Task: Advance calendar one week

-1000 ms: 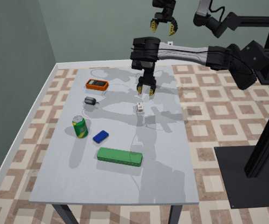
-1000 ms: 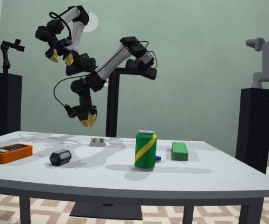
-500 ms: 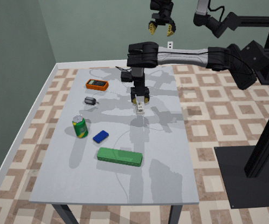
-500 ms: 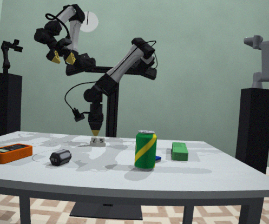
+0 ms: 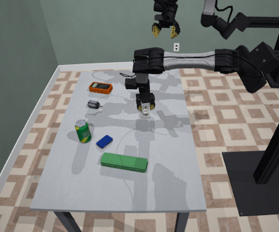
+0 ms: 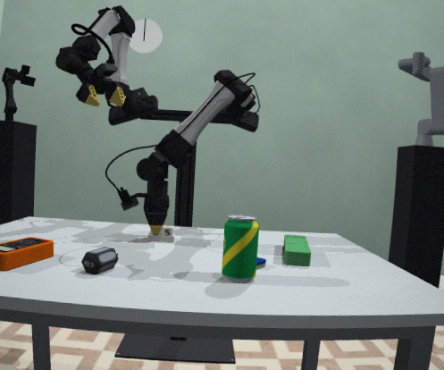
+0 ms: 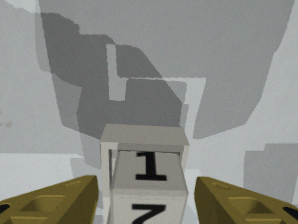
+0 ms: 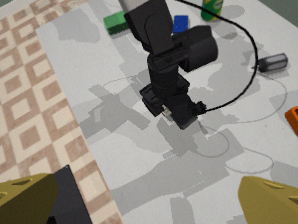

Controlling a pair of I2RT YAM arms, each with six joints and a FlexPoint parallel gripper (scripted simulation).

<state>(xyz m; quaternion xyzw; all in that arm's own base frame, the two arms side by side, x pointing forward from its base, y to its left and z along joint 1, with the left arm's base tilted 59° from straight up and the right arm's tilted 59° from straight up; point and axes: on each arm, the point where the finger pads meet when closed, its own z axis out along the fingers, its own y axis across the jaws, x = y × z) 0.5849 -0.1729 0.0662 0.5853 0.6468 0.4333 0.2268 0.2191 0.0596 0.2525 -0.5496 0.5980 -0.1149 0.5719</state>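
Note:
The pale calendar tray lies 20 mm to the left of my left hand and 20 mm below it. Also, from my left hand: orange multimeter: 320 mm ahead, 220 mm to the right, 10 mm below; then blue block: 200 mm ahead, 250 mm to the left, 20 mm below; then dark grey object: 310 mm ahead, 30 mm to the right, 10 mm below.

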